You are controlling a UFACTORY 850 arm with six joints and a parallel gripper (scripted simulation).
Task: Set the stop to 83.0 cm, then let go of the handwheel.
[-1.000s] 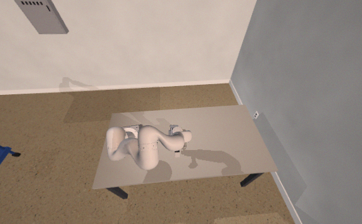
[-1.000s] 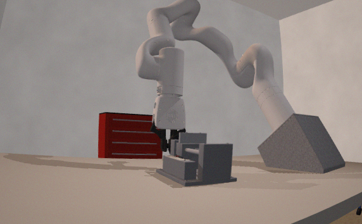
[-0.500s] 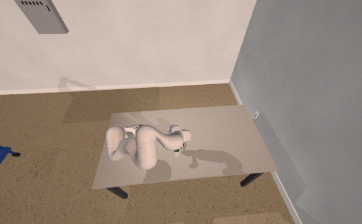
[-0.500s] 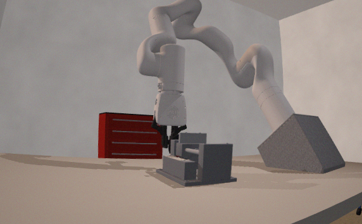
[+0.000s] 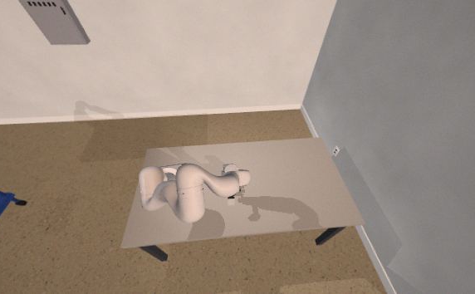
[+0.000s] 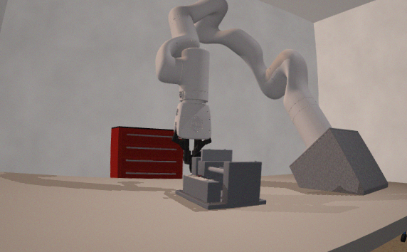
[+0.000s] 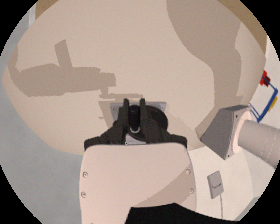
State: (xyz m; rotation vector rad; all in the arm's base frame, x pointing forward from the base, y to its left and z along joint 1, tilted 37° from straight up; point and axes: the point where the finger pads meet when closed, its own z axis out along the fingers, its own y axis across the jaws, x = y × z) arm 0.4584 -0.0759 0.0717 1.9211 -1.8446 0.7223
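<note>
My gripper is now 10 mm past the handwheel, 20 mm to the right of it and 10 mm above it.
</note>
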